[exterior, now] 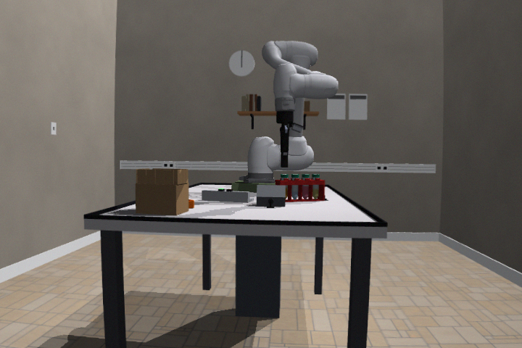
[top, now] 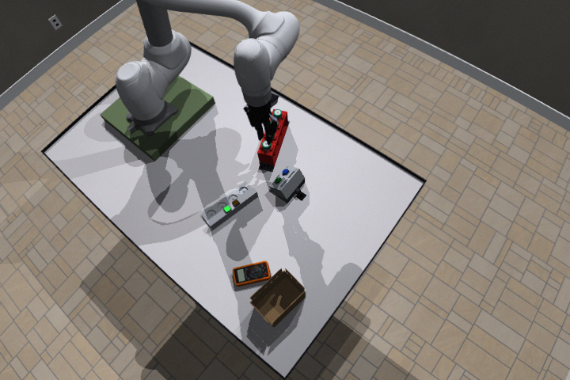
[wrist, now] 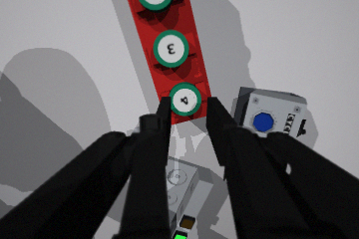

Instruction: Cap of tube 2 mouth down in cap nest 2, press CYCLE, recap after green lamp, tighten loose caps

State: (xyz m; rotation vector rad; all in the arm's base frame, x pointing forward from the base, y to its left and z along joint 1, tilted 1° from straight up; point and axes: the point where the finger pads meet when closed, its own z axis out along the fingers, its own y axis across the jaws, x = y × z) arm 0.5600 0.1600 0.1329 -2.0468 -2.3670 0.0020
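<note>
Right now the green key is 12 cm below my hand, 11 cm ahead of it and 7 cm to the right of it. From my hand the other things lie so: orange multimeter 40 cm to the right, 26 cm ahead, 17 cm below; grey key housing 13 cm below, 13 cm ahead, 5 cm to the right; blue key 12 cm below, 11 cm ahead, 3 cm to the right.
</note>
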